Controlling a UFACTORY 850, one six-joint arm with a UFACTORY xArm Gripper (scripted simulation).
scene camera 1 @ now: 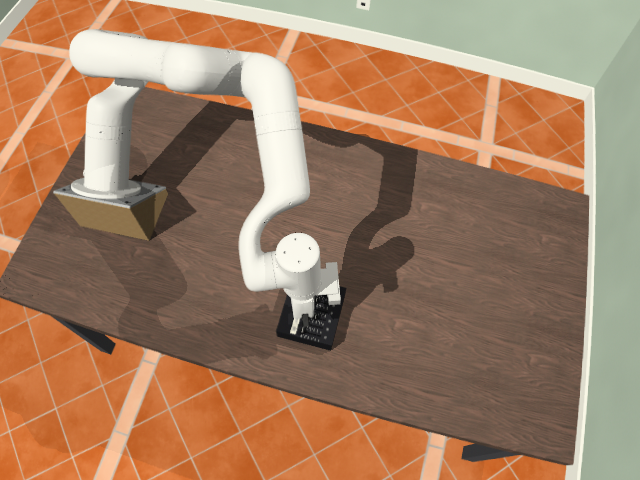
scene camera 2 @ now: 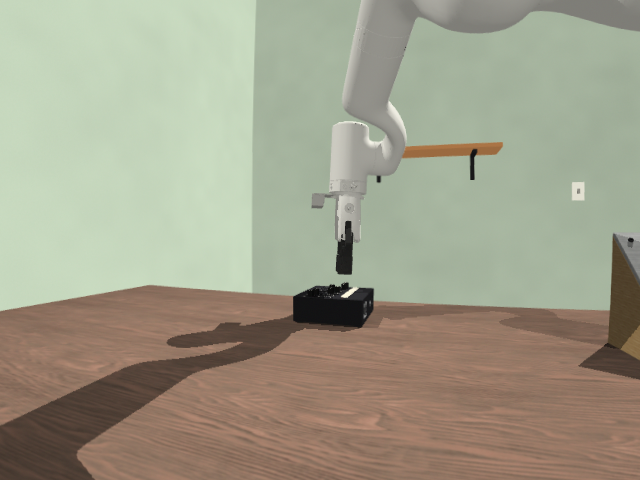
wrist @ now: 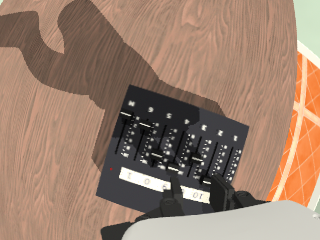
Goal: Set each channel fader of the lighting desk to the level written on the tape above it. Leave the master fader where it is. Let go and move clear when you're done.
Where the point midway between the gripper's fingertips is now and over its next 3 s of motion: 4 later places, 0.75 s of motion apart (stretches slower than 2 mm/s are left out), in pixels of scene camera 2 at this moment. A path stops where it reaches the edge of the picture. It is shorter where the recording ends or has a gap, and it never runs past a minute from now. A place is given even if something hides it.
My gripper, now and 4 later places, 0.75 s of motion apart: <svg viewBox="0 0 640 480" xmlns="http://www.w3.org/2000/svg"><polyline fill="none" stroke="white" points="343,273 343,274 343,279 343,283 343,287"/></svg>
